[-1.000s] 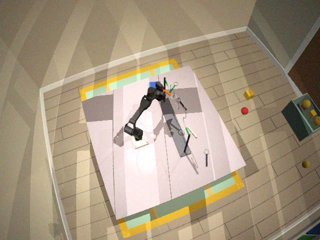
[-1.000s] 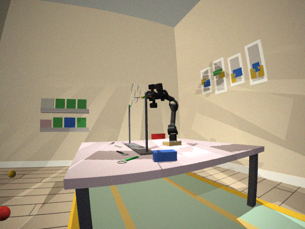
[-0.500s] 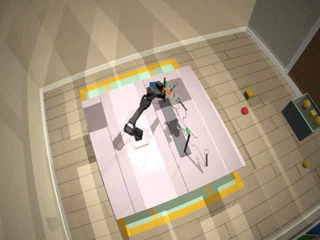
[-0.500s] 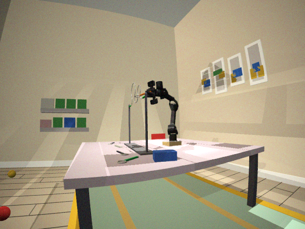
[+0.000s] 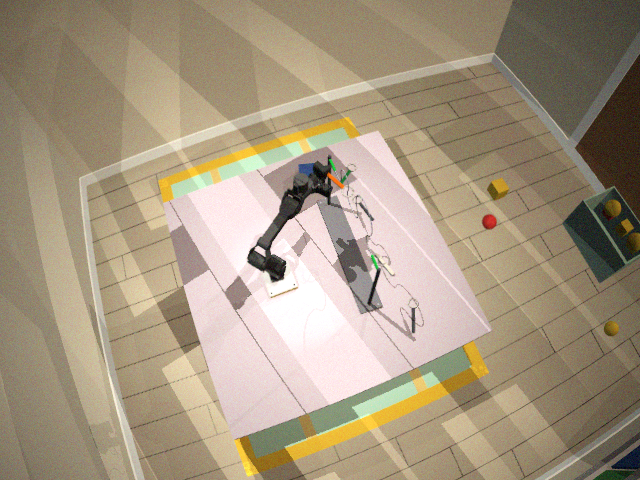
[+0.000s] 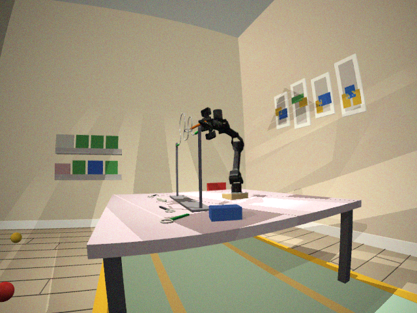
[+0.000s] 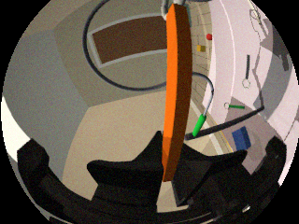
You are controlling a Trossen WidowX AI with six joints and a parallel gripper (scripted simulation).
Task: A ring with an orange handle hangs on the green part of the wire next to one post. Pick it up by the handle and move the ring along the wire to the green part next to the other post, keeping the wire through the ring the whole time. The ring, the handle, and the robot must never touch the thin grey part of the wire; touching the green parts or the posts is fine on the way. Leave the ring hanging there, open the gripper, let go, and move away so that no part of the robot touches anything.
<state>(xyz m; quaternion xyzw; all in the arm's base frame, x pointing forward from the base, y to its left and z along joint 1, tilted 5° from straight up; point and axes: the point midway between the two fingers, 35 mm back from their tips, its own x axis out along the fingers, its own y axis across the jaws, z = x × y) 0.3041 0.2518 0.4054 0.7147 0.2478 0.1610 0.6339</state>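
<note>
The orange-handled ring lies 1 cm ahead of my gripper tip, 9 cm to the right of it and 2 cm below it. Round my gripper tip: white stick 19 cm ahead, 30 cm to the right, 46 cm below; blue block 3 cm behind, 31 cm to the left, 45 cm below; green-handled ring 17 cm ahead, 26 cm to the left, 47 cm below.
</note>
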